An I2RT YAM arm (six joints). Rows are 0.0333 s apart.
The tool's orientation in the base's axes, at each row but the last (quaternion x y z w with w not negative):
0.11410, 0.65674, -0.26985, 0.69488
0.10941, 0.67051, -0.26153, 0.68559
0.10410, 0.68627, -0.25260, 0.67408
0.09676, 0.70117, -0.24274, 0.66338
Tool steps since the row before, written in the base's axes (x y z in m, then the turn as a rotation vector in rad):
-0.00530, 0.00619, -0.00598, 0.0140, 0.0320, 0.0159
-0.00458, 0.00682, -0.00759, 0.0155, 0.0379, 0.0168
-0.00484, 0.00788, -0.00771, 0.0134, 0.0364, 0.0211
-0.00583, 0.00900, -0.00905, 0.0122, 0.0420, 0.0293
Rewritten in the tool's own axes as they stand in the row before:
0.00448, 0.00352, -0.00835, -0.0228, 0.0307, -0.0027
0.00613, 0.00493, -0.00795, -0.0250, 0.0363, -0.0043
0.00632, 0.00595, -0.00834, -0.0288, 0.0331, -0.0053
0.00776, 0.00702, -0.00935, -0.0377, 0.0356, -0.0090

